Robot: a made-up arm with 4 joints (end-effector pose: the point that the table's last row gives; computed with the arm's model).
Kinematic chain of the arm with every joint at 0, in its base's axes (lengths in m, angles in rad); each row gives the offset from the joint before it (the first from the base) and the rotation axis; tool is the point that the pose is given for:
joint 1: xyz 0 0 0.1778 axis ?
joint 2: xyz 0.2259 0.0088 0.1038 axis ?
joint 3: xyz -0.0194 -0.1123 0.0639 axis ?
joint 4: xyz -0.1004 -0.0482 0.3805 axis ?
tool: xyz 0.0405 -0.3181 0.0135
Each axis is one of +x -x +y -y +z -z.
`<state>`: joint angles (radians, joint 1 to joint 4).
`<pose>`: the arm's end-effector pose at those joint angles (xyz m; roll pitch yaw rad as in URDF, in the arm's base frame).
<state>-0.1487 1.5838 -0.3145 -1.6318</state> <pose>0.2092 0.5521 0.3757 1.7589 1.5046 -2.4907</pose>
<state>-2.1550 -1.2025 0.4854 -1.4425</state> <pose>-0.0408 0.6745 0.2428 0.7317 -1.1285 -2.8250</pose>
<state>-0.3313 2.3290 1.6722 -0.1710</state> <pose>0.4520 0.5277 0.5999 -1.4873 -0.5830 -1.3593</pose>
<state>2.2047 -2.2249 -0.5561 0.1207</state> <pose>0.0718 0.0529 -0.3111 2.1746 0.4273 -2.5907</pose>
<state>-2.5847 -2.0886 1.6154 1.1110</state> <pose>-0.4265 0.4813 -0.2167 1.5442 0.5935 -2.1038</pose>
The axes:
joint 1: -z
joint 2: -x
joint 3: +y
joint 4: -z

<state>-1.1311 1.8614 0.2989 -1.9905</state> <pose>-0.1360 0.6037 0.1642 2.2890 1.1416 -1.6502</pose>
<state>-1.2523 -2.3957 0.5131 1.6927</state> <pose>0.2846 -0.0590 -0.2792 2.7352 0.8001 2.9758</pose>
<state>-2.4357 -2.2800 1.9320 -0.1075</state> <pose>-0.6750 0.1087 -0.0437 1.2485 -0.7575 -1.7719</pose>
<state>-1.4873 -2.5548 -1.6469 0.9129</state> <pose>-0.5048 -0.1198 0.3108 -1.3745 1.2401 -3.0814</pose>
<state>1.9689 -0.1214 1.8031 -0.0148</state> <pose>-0.6659 -0.3737 0.2504 2.6068 1.3020 0.6503</pose>
